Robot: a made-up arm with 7 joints. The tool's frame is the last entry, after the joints.
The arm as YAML. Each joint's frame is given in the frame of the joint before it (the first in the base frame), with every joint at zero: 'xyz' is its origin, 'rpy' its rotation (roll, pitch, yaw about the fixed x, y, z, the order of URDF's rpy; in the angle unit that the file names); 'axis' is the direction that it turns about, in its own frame. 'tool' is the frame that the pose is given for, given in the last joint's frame.
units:
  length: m
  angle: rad
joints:
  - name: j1
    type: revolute
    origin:
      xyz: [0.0, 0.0, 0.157]
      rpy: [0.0, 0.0, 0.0]
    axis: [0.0, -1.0, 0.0]
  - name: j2
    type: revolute
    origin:
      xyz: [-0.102, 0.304, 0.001]
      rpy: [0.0, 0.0, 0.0]
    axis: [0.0, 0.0, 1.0]
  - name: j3
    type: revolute
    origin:
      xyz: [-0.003, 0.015, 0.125]
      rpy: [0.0, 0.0, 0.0]
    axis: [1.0, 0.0, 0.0]
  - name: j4
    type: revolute
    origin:
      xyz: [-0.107, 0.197, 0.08]
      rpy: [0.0, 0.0, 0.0]
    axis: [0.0, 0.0, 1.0]
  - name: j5
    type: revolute
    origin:
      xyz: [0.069, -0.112, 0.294]
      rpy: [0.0, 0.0, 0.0]
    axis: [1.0, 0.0, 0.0]
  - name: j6
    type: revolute
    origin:
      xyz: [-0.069, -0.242, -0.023]
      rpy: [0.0, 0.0, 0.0]
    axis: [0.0, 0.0, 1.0]
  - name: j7
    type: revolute
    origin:
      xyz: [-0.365, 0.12, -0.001]
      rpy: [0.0, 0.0, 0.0]
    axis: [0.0, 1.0, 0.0]
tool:
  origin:
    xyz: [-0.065, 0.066, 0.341]
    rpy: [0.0, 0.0, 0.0]
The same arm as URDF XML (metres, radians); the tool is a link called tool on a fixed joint. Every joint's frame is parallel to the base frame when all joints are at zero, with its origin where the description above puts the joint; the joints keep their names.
<robot name="arm">
  <joint name="j1" type="continuous">
    <parent link="base_link"/>
    <child link="link1"/>
    <origin xyz="0 0 0.157"/>
    <axis xyz="0 -1 0"/>
  </joint>
  <joint name="j2" type="continuous">
    <parent link="link1"/>
    <child link="link2"/>
    <origin xyz="-0.102 0.304 0.001"/>
    <axis xyz="0 0 1"/>
  </joint>
  <joint name="j3" type="continuous">
    <parent link="link2"/>
    <child link="link3"/>
    <origin xyz="-0.003 0.015 0.125"/>
    <axis xyz="1 0 0"/>
  </joint>
  <joint name="j4" type="continuous">
    <parent link="link3"/>
    <child link="link4"/>
    <origin xyz="-0.107 0.197 0.08"/>
    <axis xyz="0 0 1"/>
  </joint>
  <joint name="j5" type="continuous">
    <parent link="link4"/>
    <child link="link5"/>
    <origin xyz="0.069 -0.112 0.294"/>
    <axis xyz="1 0 0"/>
  </joint>
  <joint name="j6" type="continuous">
    <parent link="link5"/>
    <child link="link6"/>
    <origin xyz="-0.069 -0.242 -0.023"/>
    <axis xyz="0 0 1"/>
  </joint>
  <joint name="j7" type="continuous">
    <parent link="link6"/>
    <child link="link7"/>
    <origin xyz="-0.365 0.12 -0.001"/>
    <axis xyz="0 1 0"/>
  </joint>
  <joint name="tool_fixed" type="fixed">
    <parent link="link7"/>
    <child link="tool"/>
    <origin xyz="-0.065 0.066 0.341"/>
  </joint>
  <link name="base_link"/>
  <link name="link1"/>
  <link name="link2"/>
  <link name="link3"/>
  <link name="link4"/>
  <link name="link5"/>
  <link name="link6"/>
  <link name="link7"/>
  <link name="tool"/>
</robot>

